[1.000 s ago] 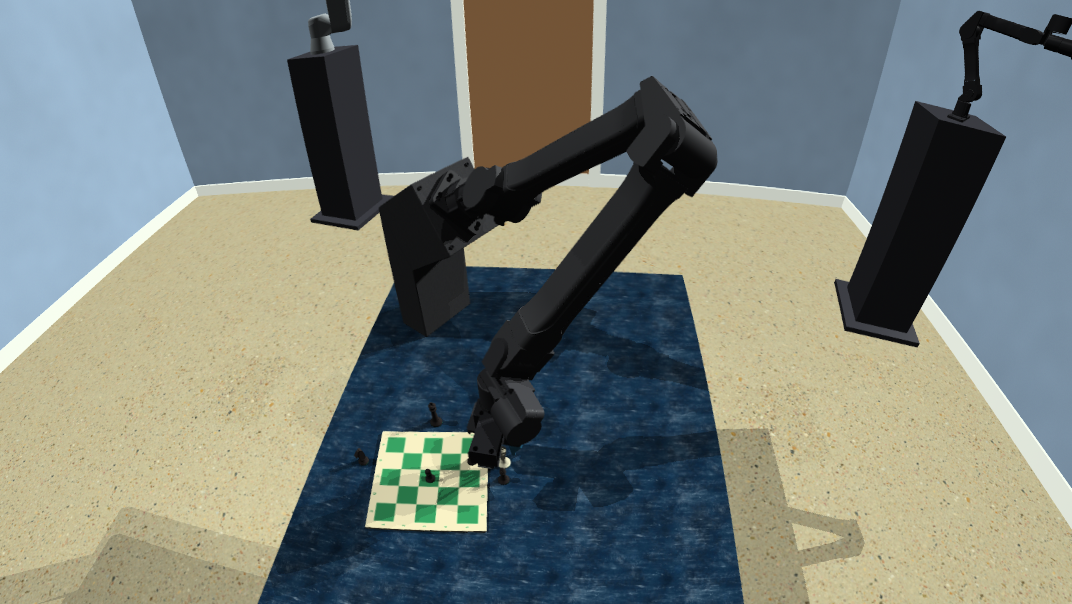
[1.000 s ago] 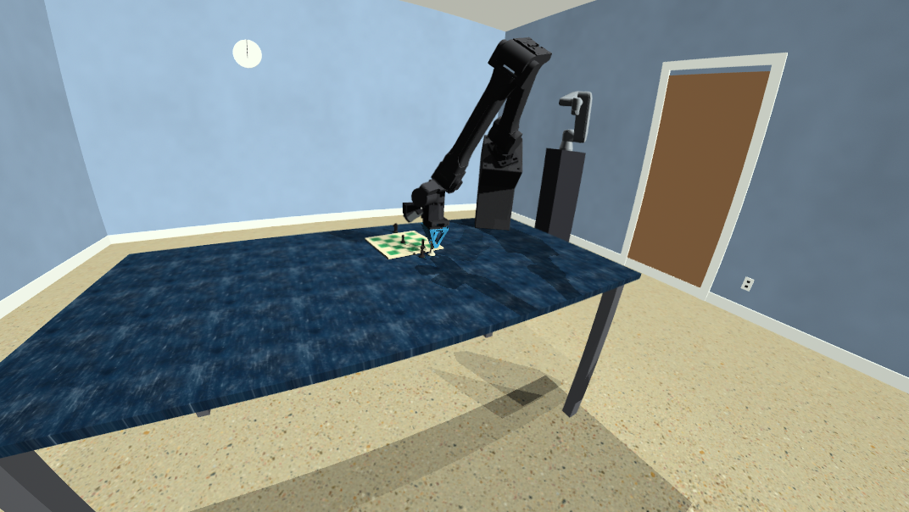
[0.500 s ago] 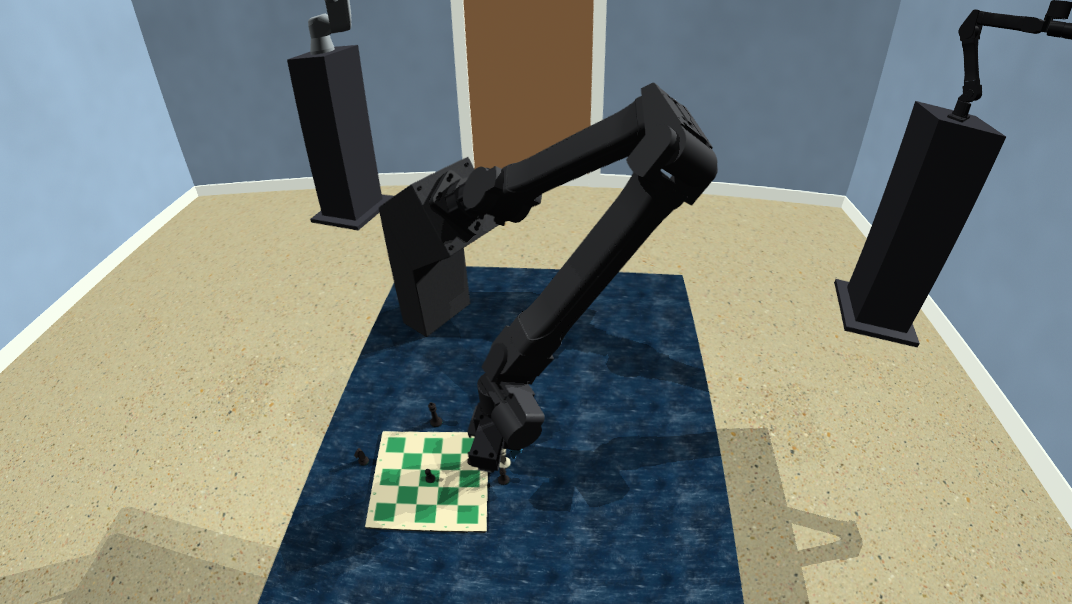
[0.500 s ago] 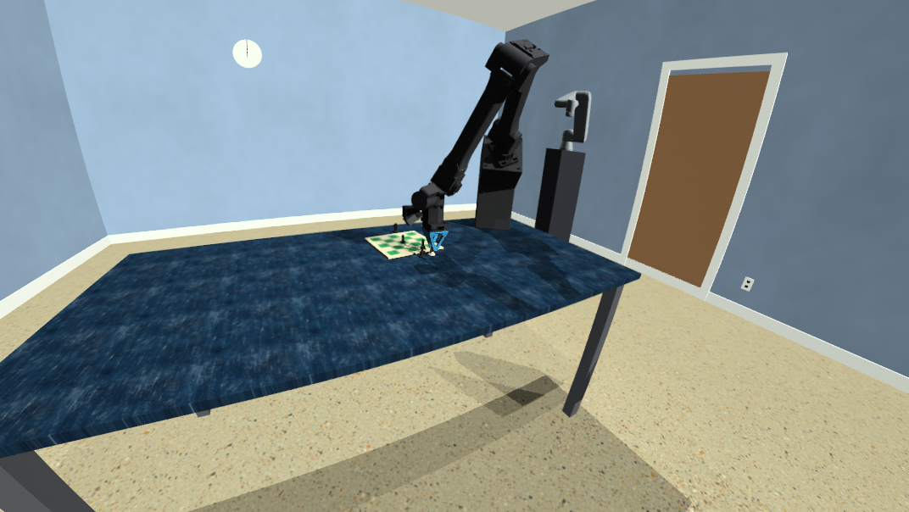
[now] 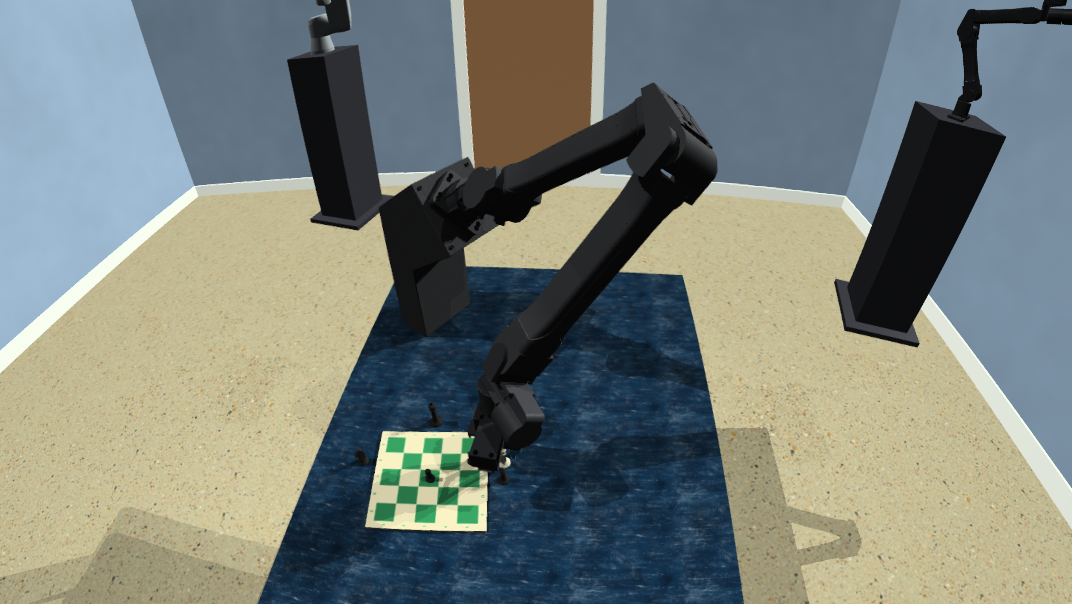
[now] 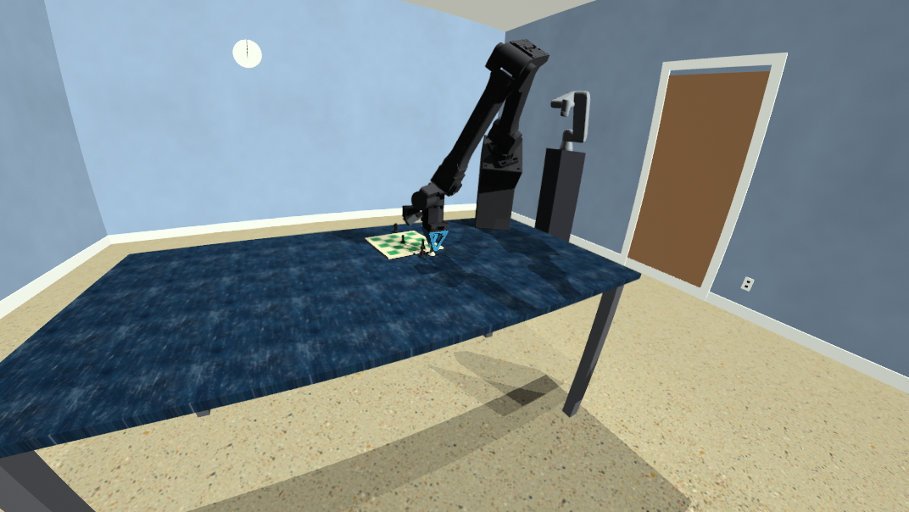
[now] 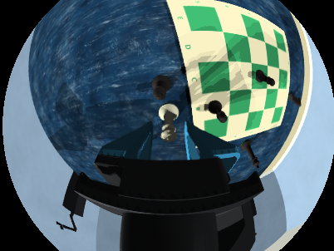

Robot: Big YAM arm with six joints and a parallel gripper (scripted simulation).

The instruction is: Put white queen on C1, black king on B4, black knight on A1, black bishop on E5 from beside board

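The white queen is 1 cm ahead of my hand. Round my hand: black king (4 cm behind, 17 cm to the right); cream board (9 cm ahead, 11 cm to the right, 3 cm below).
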